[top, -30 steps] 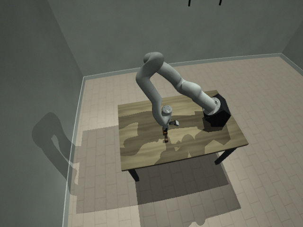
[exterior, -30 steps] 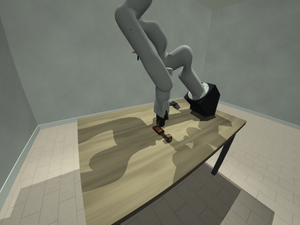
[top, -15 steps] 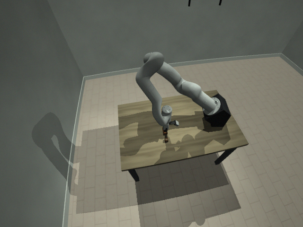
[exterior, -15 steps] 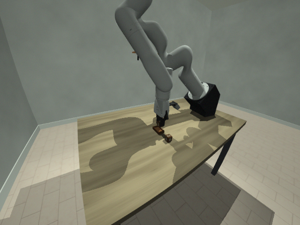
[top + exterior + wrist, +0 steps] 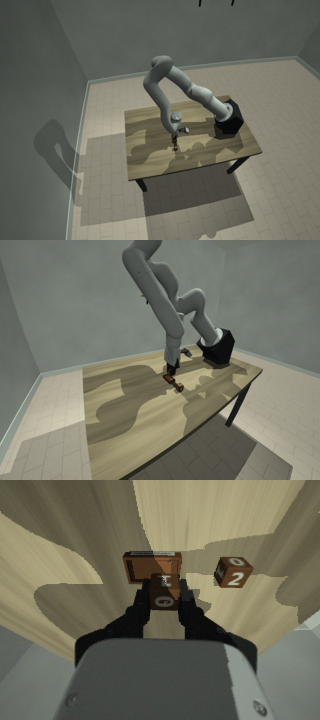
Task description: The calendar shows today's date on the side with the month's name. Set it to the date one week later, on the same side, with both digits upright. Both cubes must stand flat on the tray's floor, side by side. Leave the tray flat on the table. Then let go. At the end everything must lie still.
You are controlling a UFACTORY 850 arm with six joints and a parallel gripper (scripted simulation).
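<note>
The brown tray lies 20 mm to the right of my hand and 60 mm below it. Round my hand: brown digit cube: 10 mm below.
</note>
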